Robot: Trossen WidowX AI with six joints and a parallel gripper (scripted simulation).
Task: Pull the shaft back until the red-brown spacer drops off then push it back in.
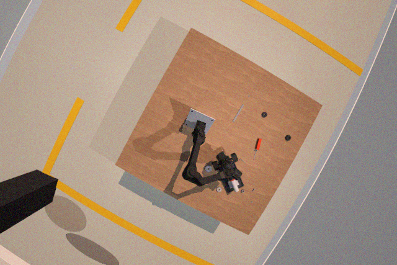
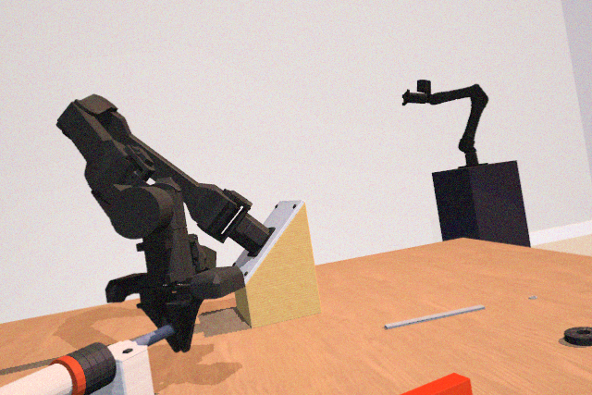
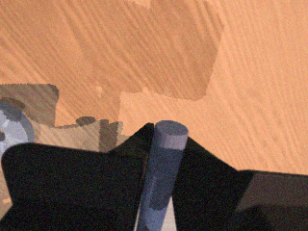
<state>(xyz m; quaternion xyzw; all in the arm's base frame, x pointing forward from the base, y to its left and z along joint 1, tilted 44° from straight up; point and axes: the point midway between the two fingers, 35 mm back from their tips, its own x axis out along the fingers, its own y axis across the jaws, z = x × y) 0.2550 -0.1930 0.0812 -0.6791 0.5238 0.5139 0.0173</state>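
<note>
Now: the blue-grey shaft 6 cm to the right of my gripper tip, 5 cm ahead of it and 3 cm above it. The rest, counted from my gripper tip: black collar (12 cm to the right, 11 cm ahead, 3 cm above); orange-red ring (12 cm to the right, 11 cm ahead, 3 cm above); black spacer (11 cm to the right, 10 cm ahead, 3 cm above).
</note>
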